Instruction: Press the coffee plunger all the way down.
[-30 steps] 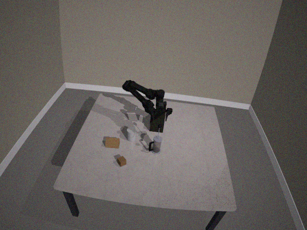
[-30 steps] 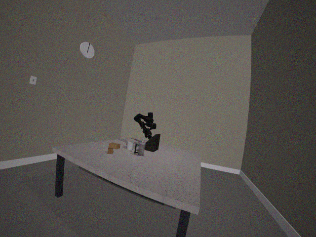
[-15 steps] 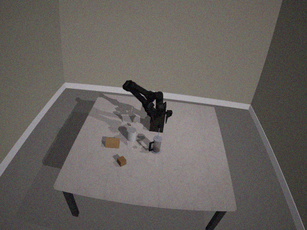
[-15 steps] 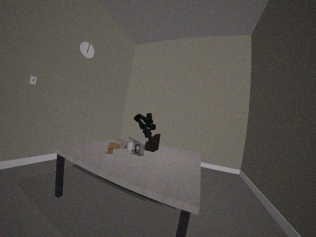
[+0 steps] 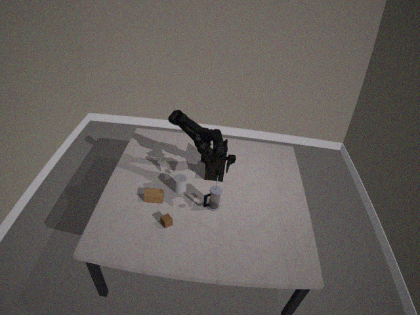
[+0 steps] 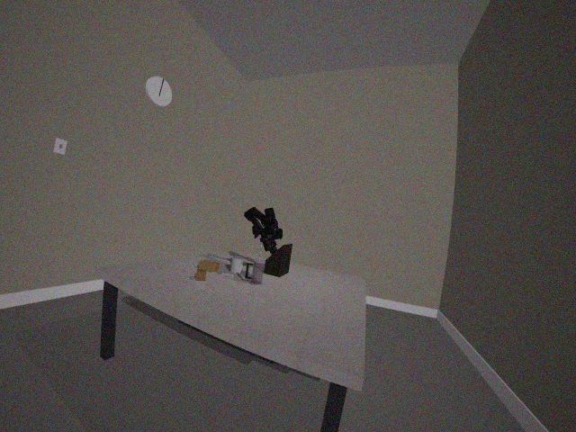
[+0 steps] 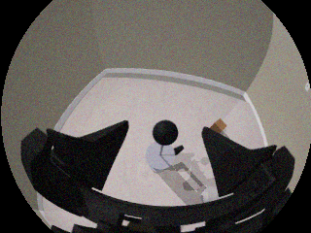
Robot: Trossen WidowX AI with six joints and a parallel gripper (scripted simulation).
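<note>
The coffee press lies 1 cm to the right of my gripper tip and 13 cm below it. Round my gripper tip: white cup (13 cm behind, 21 cm to the right, 21 cm below).
</note>
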